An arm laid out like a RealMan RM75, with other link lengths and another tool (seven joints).
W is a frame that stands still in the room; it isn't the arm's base.
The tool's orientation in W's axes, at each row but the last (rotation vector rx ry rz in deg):
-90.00, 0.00, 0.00
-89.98, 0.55, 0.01
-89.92, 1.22, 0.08
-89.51, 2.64, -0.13
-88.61, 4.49, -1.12
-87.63, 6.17, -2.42
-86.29, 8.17, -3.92
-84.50, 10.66, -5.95
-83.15, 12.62, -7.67
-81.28, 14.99, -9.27
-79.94, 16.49, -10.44
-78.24, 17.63, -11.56
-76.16, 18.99, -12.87
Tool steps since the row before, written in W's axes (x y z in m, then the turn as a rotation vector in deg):
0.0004, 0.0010, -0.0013, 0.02, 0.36, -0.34
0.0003, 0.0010, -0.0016, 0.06, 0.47, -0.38
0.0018, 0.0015, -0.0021, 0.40, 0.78, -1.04
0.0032, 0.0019, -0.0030, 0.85, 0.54, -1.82
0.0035, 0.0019, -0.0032, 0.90, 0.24, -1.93
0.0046, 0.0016, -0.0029, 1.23, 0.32, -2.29
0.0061, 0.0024, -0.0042, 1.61, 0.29, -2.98
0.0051, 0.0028, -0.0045, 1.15, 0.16, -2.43
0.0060, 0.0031, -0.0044, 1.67, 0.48, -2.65
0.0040, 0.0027, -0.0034, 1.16, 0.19, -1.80
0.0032, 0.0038, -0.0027, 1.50, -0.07, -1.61
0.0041, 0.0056, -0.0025, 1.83, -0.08, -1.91
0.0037, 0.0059, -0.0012, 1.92, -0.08, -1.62
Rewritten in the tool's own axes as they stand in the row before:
0.0004, 0.0013, 0.0010, 0.02, 0.34, 0.36
0.0003, 0.0016, 0.0010, 0.06, 0.38, 0.47
0.0018, 0.0021, 0.0015, 0.41, 1.04, 0.78
0.0032, 0.0029, 0.0020, 0.88, 1.80, 0.55
0.0035, 0.0031, 0.0020, 0.96, 1.90, 0.25
0.0045, 0.0028, 0.0019, 1.29, 2.25, 0.35
0.0059, 0.0041, 0.0030, 1.71, 2.92, 0.33
0.0048, 0.0045, 0.0033, 1.25, 2.38, 0.17
0.0054, 0.0045, 0.0039, 1.70, 2.61, 0.57
0.0034, 0.0036, 0.0032, 1.21, 1.75, 0.27
0.0022, 0.0032, 0.0042, 1.60, 1.51, 0.15
0.0023, 0.0034, 0.0061, 1.94, 1.79, 0.20
0.0015, 0.0024, 0.0065, 1.99, 1.50, 0.29

